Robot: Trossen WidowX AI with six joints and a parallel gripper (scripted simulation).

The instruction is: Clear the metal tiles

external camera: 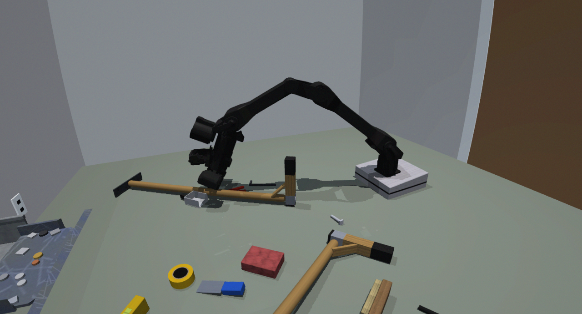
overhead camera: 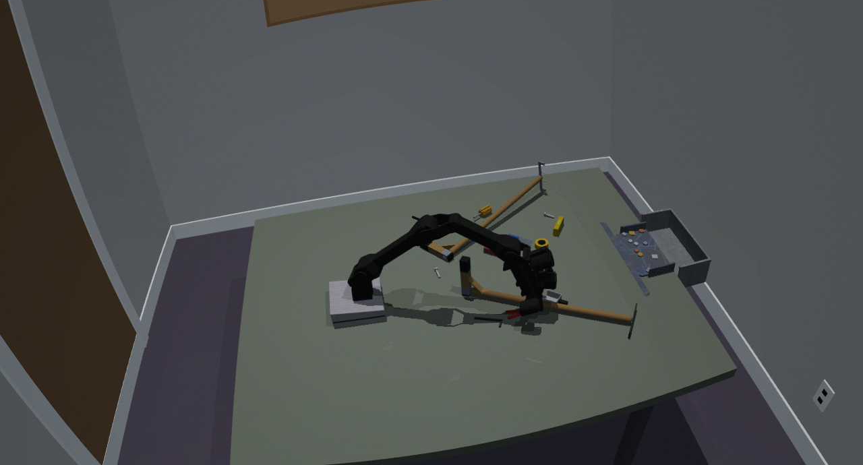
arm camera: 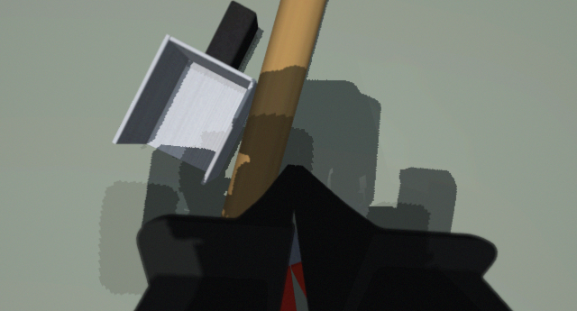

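Now: gripper tip 50 mm below the long scraper, 20 mm short of it and 10 mm to the right of it. Round my gripper tip: hex key 160 mm behind, 10 mm below; then metal bracket 60 mm ahead, 20 mm to the left; then tape roll 330 mm to the left, 110 mm ahead.
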